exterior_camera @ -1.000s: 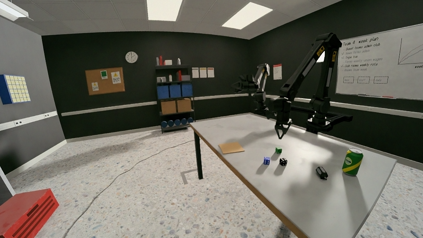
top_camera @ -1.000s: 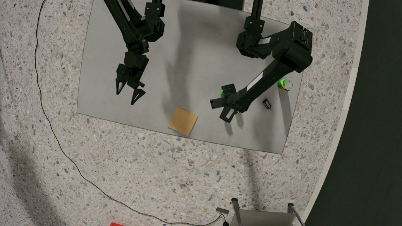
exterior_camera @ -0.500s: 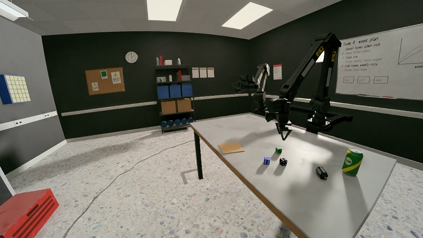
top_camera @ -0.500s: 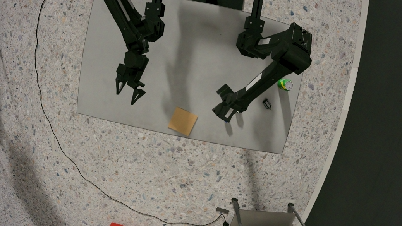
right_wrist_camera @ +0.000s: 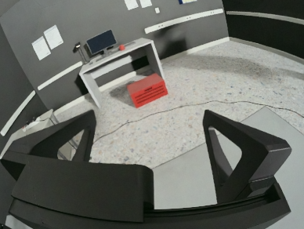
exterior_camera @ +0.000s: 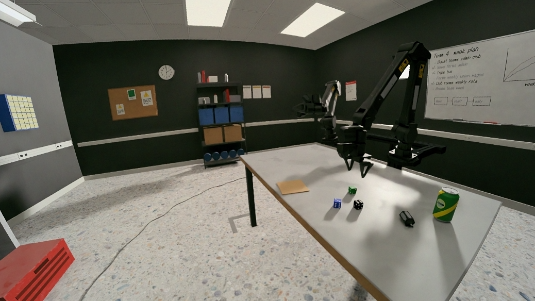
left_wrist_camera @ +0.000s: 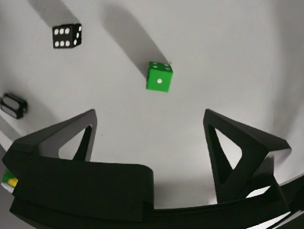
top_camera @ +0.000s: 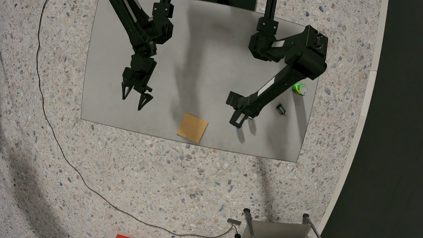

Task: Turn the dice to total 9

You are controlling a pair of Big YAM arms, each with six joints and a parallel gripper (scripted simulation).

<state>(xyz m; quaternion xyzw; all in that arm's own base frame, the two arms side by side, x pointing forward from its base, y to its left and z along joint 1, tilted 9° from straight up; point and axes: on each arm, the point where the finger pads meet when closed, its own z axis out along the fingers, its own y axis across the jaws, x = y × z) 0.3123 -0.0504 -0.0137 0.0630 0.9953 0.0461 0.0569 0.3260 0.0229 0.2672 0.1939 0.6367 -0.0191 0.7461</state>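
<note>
Right now my left hand is 1 cm to the left of the green die and 10 cm above it. Round my left hand: black die: 8 cm ahead, 9 cm to the left, 10 cm below; blue die: 15 cm ahead, 3 cm to the left, 10 cm below; brown square mat: 21 cm ahead, 23 cm to the right, 11 cm below.
</note>
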